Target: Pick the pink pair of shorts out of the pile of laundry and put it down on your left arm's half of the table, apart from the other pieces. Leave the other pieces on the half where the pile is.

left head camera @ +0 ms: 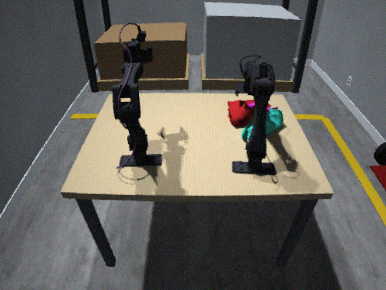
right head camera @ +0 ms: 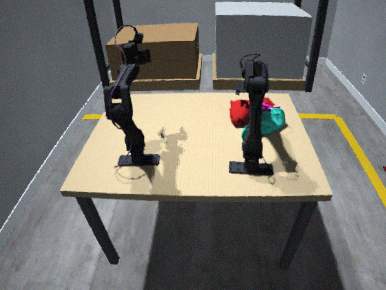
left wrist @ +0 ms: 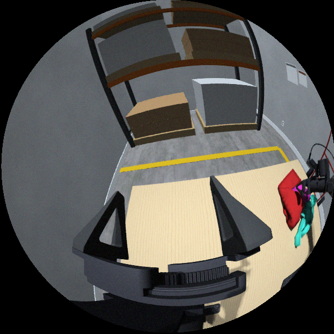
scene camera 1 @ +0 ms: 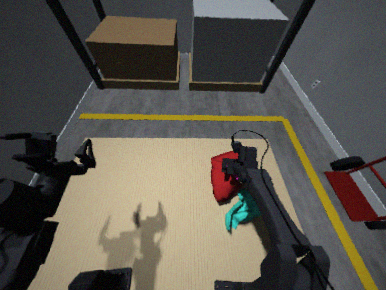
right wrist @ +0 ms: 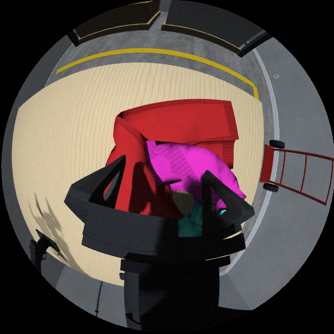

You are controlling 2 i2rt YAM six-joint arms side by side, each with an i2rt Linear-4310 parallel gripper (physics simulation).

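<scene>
The bright pink shorts point(right wrist: 187, 165) point(left wrist: 300, 189) point(right head camera: 270, 106) lie crumpled on the pile, partly over a red piece point(right wrist: 185, 120) point(scene camera 1: 220, 180) point(left head camera: 240, 114) and beside a teal piece point(right wrist: 191, 227) point(scene camera 1: 242, 212) point(left head camera: 272, 122). My right gripper point(right wrist: 166, 166) is open and points down, low over the pile. In the right wrist view its right finger overlaps the pink cloth and its left finger is over the red; contact cannot be told. The right arm hides most of the pink in scene camera 1. My left gripper point(left wrist: 161, 188) is open and empty, raised over the left half.
The wooden table point(left head camera: 200, 175) point(scene camera 1: 170, 240) bears both arm bases and the pile at its right half. Shadows of the left arm fall near its middle. Boxes on pallets stand behind the table. A red hand cart point(right wrist: 268, 164) point(scene camera 1: 350, 195) stands on the floor to the right.
</scene>
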